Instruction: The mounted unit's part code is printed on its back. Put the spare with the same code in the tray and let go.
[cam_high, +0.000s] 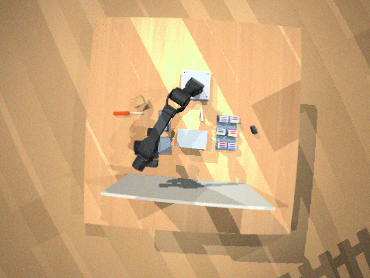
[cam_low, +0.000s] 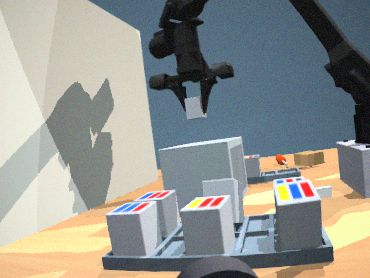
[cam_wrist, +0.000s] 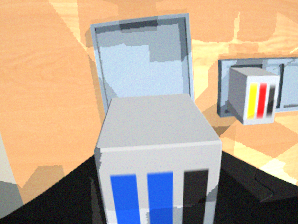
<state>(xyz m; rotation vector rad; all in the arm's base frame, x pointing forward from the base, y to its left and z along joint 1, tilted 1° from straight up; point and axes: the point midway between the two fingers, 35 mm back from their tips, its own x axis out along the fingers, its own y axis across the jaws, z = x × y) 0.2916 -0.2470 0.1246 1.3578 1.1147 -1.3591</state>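
Now: the grey tray 16 cm below my gripper tip. From my gripper tip the other things lie so: white panel 22 cm ahead, 14 cm to the left, 7 cm above; tan block 27 cm behind, 14 cm below, 9 cm to the right; grey mounted unit 20 cm to the left, 11 cm below, 1 cm behind.
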